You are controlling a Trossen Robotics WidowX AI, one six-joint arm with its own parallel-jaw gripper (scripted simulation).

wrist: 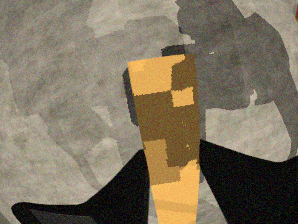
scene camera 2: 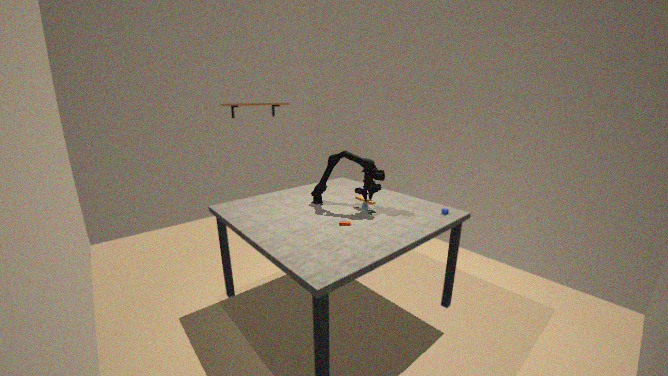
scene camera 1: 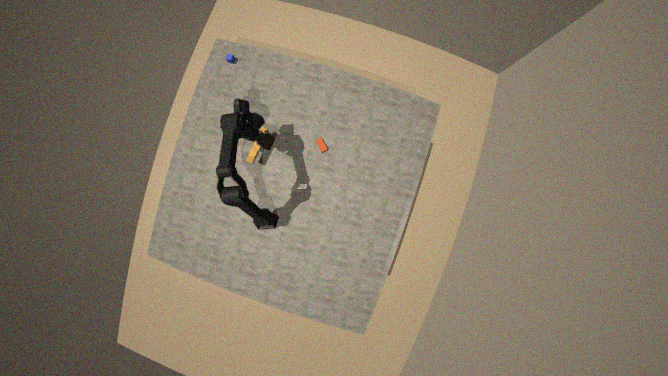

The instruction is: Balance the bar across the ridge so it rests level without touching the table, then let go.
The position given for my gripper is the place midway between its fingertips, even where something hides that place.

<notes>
My gripper (wrist: 170,151) carries a bar.
</notes>
